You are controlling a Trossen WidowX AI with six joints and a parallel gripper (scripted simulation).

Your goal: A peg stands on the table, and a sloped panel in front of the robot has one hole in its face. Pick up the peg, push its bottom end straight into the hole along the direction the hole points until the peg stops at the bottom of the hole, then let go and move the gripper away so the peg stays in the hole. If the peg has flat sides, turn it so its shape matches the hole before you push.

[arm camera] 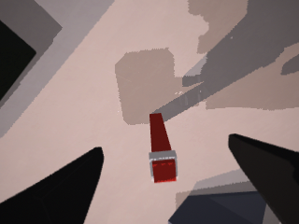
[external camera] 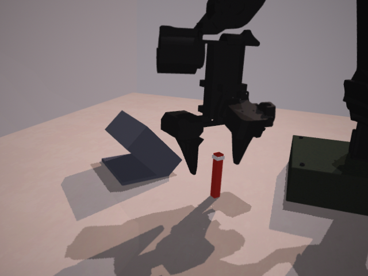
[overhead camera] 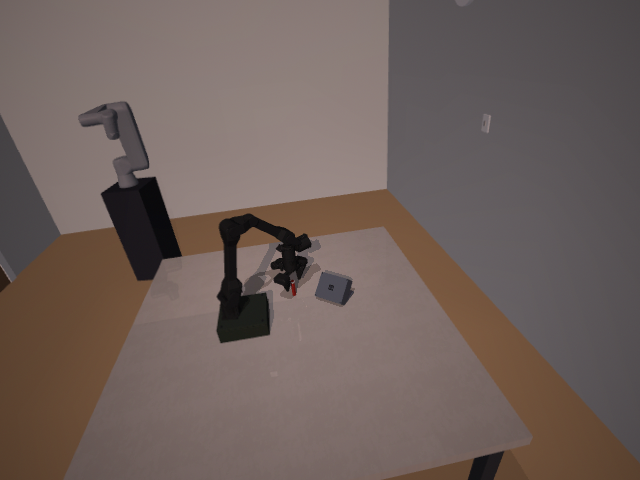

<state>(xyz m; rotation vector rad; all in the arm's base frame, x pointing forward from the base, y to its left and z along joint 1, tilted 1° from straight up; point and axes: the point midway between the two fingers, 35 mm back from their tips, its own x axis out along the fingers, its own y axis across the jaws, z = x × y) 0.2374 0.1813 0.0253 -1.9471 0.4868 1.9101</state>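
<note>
My gripper tip is now right at the red square peg. From my gripper tip the other things lie so: sloped grey panel: 180 mm ahead, 40 mm to the right.
</note>
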